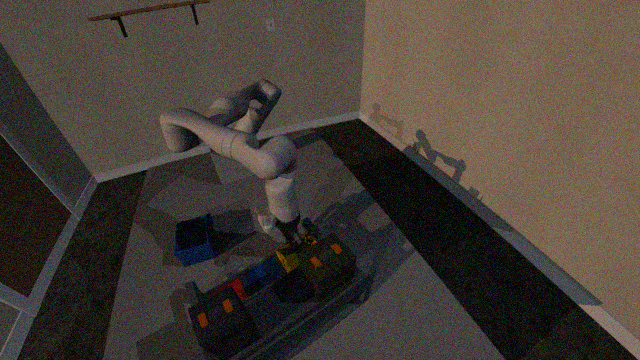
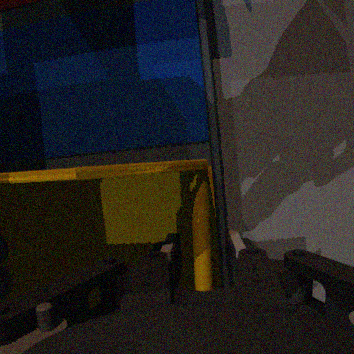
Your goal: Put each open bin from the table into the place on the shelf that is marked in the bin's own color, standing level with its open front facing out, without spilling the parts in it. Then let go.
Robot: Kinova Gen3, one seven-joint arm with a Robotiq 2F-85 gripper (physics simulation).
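Places are measured from the arm's base along level axes (x ahead, y left, z up), in metres.
Pixels of known places: gripper, fingertip midpoint: [image 1: 292,246] [image 2: 202,247].
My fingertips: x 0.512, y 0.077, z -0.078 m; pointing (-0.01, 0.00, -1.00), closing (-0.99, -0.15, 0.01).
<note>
Ahead of a thing's pixels: the offset from my fingertips to its top centre. "*": to the spot under its first point. Level surfaces: height alone.
A yellow bin {* dx +0.027, dy -0.026, dz -0.010 m} [image 1: 287,258] [image 2: 140,207] stands on the shelf {* dx +0.002, dy -0.086, dz -0.007 m} [image 2: 213,105] next to the blue-marked place [image 1: 262,271] [image 2: 123,105]. A red-marked place [image 1: 234,286] lies further left. My gripper [image 1: 293,237] [image 2: 202,247] hangs straight over the yellow bin's rear wall [image 2: 203,225]. Its fingers stand a little apart on either side of that wall without pinching it, so it is open. A blue bin {* dx -0.168, dy -0.293, dz -0.011 m} [image 1: 194,240] stands on the table to the left of the arm, apart from the gripper. I cannot make out the parts inside the bins in the dim light.
Two dark boxes with orange labels stand on the shelf, one {dx +0.176, dy +0.034, dz +0.180 m} [image 1: 328,263] right of the yellow bin and one {dx +0.215, dy -0.194, dz +0.205 m} [image 1: 219,317] at the left end. The grey table {dz -0.019 m} [image 1: 428,310] stretches to the front right. A dark floor strip and a wall lie to the right.
</note>
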